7 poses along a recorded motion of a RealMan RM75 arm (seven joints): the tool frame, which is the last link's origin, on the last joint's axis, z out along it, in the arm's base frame.
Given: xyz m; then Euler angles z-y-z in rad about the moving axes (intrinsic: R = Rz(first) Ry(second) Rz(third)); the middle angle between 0 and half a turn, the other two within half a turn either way.
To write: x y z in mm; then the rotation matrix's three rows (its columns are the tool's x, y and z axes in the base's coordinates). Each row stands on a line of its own. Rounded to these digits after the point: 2 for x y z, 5 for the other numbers.
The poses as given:
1: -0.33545, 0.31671, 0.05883, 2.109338, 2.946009, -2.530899
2: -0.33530, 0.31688, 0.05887, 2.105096, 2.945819, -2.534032
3: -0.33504, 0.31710, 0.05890, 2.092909, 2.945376, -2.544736
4: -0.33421, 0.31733, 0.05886, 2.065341, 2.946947, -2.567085
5: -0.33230, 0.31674, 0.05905, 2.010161, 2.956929, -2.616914
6: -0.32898, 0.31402, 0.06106, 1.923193, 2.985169, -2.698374
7: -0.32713, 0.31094, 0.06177, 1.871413, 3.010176, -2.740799
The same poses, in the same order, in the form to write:
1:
-335.45, 316.71, 58.83
0.08010, 0.99179, -0.09967
0.98399, -0.06270, 0.16683
0.15921, -0.11144, -0.98093

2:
-335.30, 316.88, 58.87
0.08118, 0.99176, -0.09906
0.98382, -0.06381, 0.16741
0.15971, -0.11105, -0.98090

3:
-335.04, 317.10, 58.90
0.08259, 0.99183, -0.09723
0.98345, -0.06533, 0.16898
0.16125, -0.10958, -0.98081

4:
-334.21, 317.33, 58.86
0.08740, 0.99193, -0.09180
0.98285, -0.07085, 0.17024
0.16237, -0.10511, -0.98112

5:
-332.30, 316.74, 59.05
0.09147, 0.99274, -0.07810
0.98305, -0.07750, 0.16618
0.15892, -0.09198, -0.98300

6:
-328.98, 314.02, 61.06
0.09450, 0.99407, -0.05377
0.98553, -0.08578, 0.14621
0.14073, -0.06681, -0.98779

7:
-327.13, 310.94, 61.77
0.10236, 0.99399, -0.03880
0.98740, -0.09680, 0.12516
0.12065, -0.05112, -0.99138

